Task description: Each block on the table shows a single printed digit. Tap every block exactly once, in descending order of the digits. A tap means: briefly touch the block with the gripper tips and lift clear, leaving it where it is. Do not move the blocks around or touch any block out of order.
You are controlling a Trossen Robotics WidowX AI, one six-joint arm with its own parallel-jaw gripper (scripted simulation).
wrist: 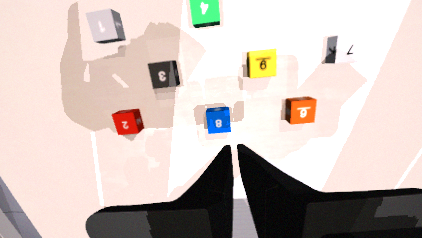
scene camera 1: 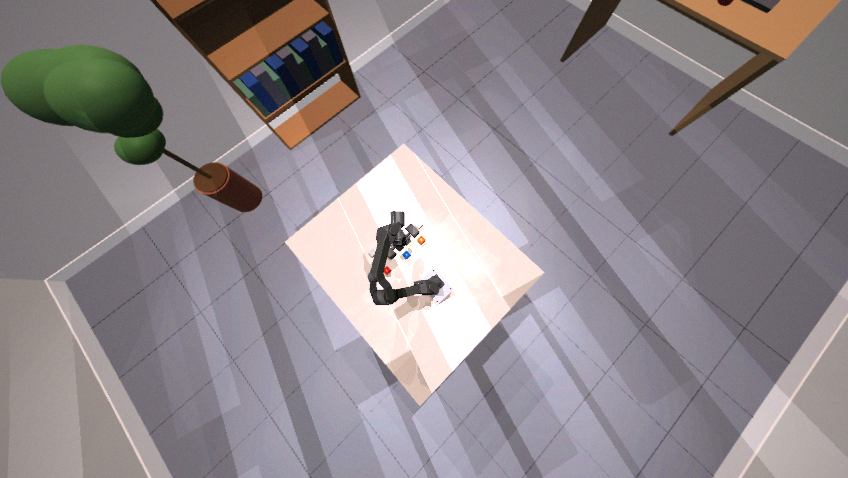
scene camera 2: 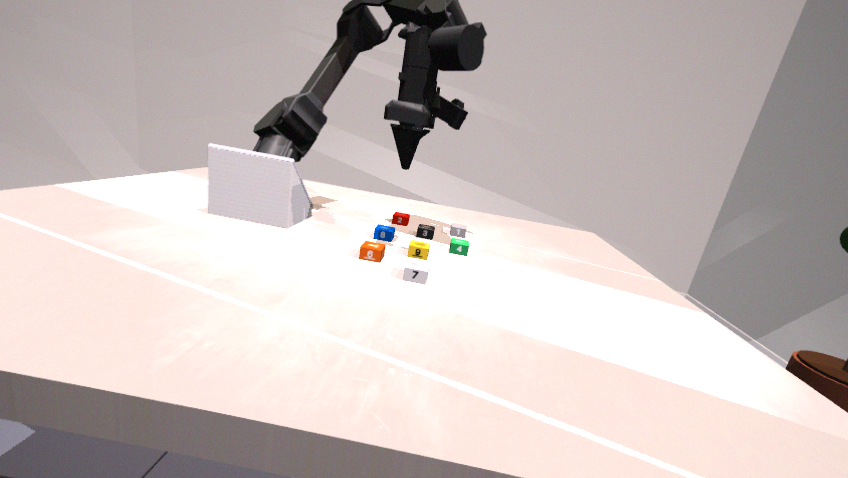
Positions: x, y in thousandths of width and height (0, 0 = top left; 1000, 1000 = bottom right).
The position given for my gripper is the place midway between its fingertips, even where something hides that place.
Observation:
My gripper (scene camera 2: 478, 355) is shut, holding nothing. Also in view: a yellow 9 block (wrist: 622, 267), a white 7 block (wrist: 826, 204), a black 3 block (wrist: 387, 313), an orange block (wrist: 707, 464) and a grey 1 block (wrist: 250, 124).
My gripper is seen too in the wrist view (wrist: 556, 632). Scene camera 1 misses the black 3 block, which is hidden by my gripper.

